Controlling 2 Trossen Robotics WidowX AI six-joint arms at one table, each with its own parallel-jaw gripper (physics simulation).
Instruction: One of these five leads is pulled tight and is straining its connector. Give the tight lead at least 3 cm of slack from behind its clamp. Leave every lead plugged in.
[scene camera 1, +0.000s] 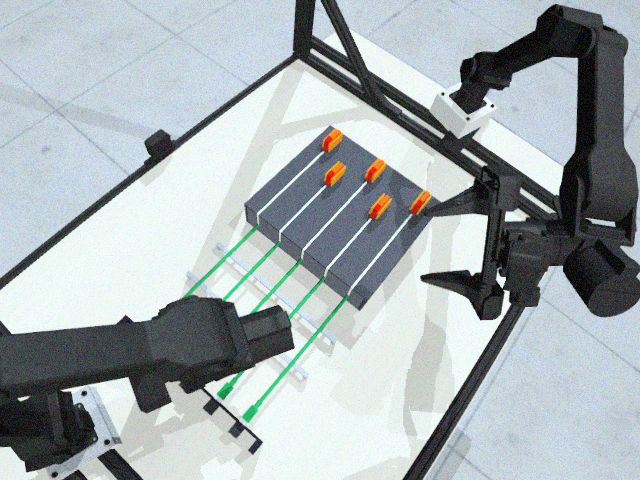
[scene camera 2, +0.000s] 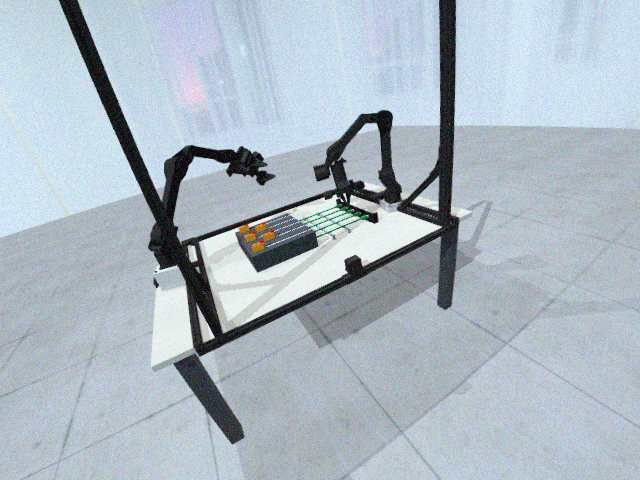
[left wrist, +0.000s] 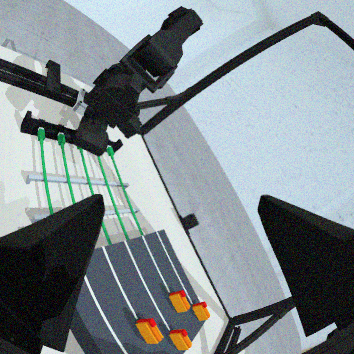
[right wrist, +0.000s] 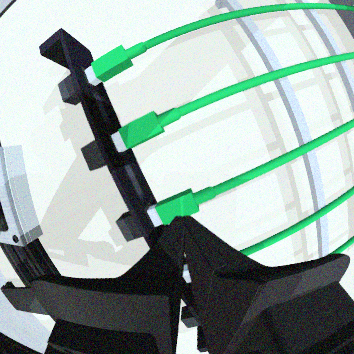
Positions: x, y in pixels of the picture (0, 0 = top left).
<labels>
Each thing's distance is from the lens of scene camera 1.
my left gripper (scene camera 1: 422, 247): 0.51 m
my right gripper (scene camera 1: 202, 368): 0.68 m
</labels>
